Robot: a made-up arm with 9 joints. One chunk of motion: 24 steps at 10 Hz.
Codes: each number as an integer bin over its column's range. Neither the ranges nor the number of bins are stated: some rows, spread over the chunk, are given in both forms.
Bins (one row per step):
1: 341 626 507 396 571 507 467 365 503
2: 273 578 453 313 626 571 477 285 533
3: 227 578 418 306 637 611 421 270 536
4: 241 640 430 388 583 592 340 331 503
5: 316 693 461 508 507 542 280 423 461
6: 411 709 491 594 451 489 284 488 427
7: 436 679 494 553 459 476 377 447 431
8: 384 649 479 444 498 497 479 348 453
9: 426 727 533 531 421 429 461 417 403
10: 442 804 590 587 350 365 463 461 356
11: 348 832 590 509 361 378 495 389 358
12: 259 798 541 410 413 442 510 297 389
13: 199 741 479 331 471 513 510 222 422
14: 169 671 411 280 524 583 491 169 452
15: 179 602 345 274 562 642 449 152 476
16: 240 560 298 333 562 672 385 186 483
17: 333 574 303 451 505 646 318 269 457
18: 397 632 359 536 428 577 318 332 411
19: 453 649 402 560 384 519 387 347 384
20: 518 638 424 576 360 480 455 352 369
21: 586 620 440 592 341 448 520 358 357
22: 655 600 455 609 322 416 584 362 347
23: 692 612 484 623 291 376 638 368 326
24: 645 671 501 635 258 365 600 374 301
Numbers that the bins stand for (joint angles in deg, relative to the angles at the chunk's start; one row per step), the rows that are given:
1: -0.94 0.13 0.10 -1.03 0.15 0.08 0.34 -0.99 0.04
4: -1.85 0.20 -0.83 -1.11 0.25 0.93 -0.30 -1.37 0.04
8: -0.55 0.25 -0.24 -0.55 -0.51 -0.02 0.40 -1.18 -0.47
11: -0.88 1.17 1.09 0.10 -1.75 -1.21 0.48 -0.73 -1.42
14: -2.50 0.36 -1.06 -2.20 -0.28 0.84 0.46 -3.15 -0.48
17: -1.01 -0.13 -2.36 -0.48 -0.45 1.48 -0.41 -2.05 -0.43
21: 1.28 0.10 -0.71 0.93 -1.93 -0.51 0.61 -1.07 -1.43
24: 1.81 0.36 0.02 1.37 -2.68 -1.35 1.01 -0.89 -2.00
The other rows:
2: -1.56 -0.11 -0.55 -1.87 0.64 0.72 0.39 -1.87 0.34
3: -1.97 -0.11 -0.98 -1.94 0.74 1.12 0.11 -2.04 0.37
5: -1.17 0.47 -0.46 0.09 -0.43 0.43 -0.60 -0.35 -0.39
6: -0.31 0.55 -0.10 0.95 -0.94 -0.10 -0.58 0.37 -0.73
7: -0.08 0.40 -0.06 0.54 -0.87 -0.23 -0.11 -0.08 -0.69
9: -0.17 0.64 0.41 0.32 -1.21 -0.70 0.31 -0.42 -0.97
10: -0.03 1.03 1.09 0.88 -1.85 -1.35 0.32 0.07 -1.45
12: -1.68 1.00 0.50 -0.89 -1.28 -0.57 0.56 -1.74 -1.11
13: -2.23 0.71 -0.24 -1.69 -0.76 0.14 0.56 -2.57 -0.78
15: -2.41 0.01 -1.86 -2.26 0.06 1.44 0.25 -3.34 -0.24
16: -1.86 -0.20 -2.42 -1.67 0.06 1.74 -0.07 -2.97 -0.17
18: -0.43 0.16 -1.69 0.37 -1.15 0.78 -0.41 -1.35 -0.89
19: 0.07 0.25 -1.17 0.61 -1.54 0.20 -0.06 -1.19 -1.16
20: 0.66 0.19 -0.90 0.77 -1.76 -0.19 0.28 -1.13 -1.31
22: 1.90 0.00 -0.53 1.10 -2.10 -0.83 0.93 -1.02 -1.54
23: 2.24 0.06 -0.18 1.24 -2.38 -1.23 1.20 -0.96 -1.75

